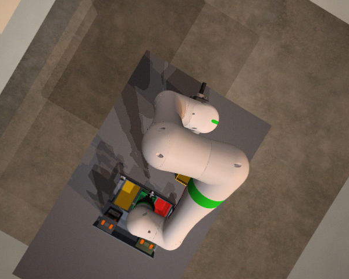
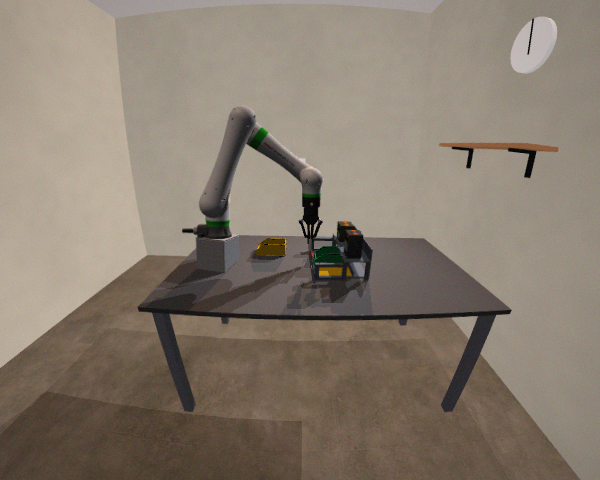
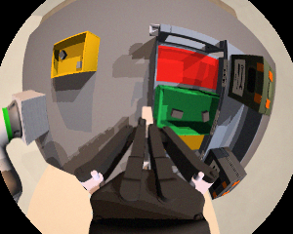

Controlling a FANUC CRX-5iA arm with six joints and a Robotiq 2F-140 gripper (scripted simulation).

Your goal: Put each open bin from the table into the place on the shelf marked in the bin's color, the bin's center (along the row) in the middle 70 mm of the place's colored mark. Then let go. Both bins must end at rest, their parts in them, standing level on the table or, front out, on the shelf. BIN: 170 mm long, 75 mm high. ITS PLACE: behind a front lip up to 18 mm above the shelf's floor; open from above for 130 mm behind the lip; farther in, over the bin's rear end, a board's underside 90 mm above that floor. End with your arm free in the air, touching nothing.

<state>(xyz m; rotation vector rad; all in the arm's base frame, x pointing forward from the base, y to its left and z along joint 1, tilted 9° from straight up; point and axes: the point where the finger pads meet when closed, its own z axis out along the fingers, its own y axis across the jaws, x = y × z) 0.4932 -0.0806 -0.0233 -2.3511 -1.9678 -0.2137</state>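
My hand is 190 mm past the yellow bin, 180 mm to the right of it and 80 mm above it. The rest, counted from my hand: green bin: 110 mm ahead, 70 mm below, 20 mm to the right; then yellow-marked place: 130 mm to the right, 110 mm below, 90 mm ahead; then red mark: 130 mm ahead, 110 mm below, 90 mm to the left.
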